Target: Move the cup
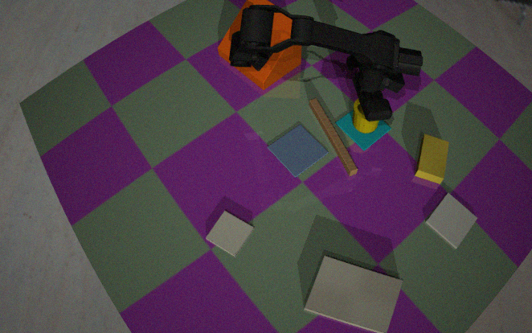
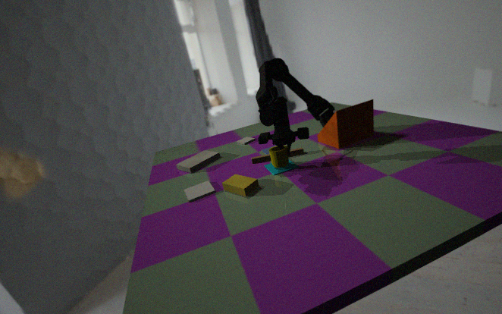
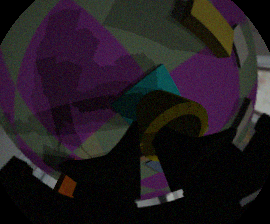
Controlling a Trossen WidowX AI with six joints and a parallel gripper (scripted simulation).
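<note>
Now: gripper tip 50 mm above the cyan pad, 20 mm to the left of it and 20 mm short of it. From my gripper tip the other things lie so: yellow cup: 20 mm to the right, 20 mm ahead; then wooden bar: 100 mm to the right, 40 mm below.
</note>
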